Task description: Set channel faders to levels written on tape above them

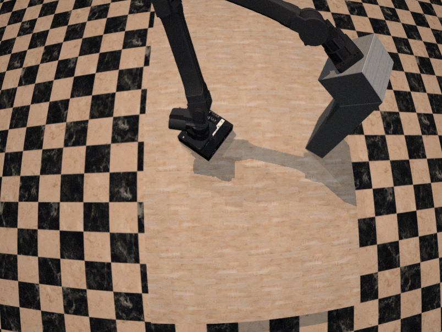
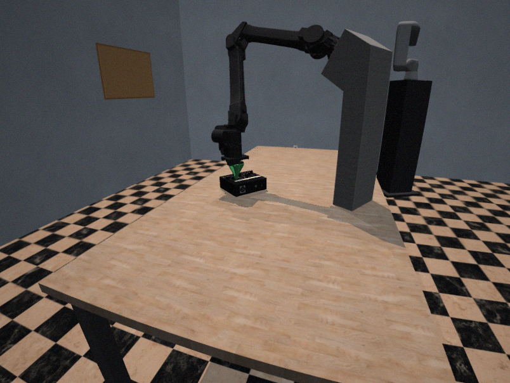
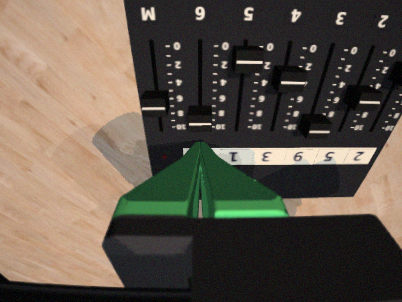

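Now: hand 2 cm to the left of the channel 6 fader cap and 1 cm short of it. Round my hand: master fader cap: 4 cm ahead, 2 cm to the right; channel 4 fader cap: 6 cm to the right, 2 cm behind; channel 5 fader cap: 6 cm to the right, 1 cm ahead.
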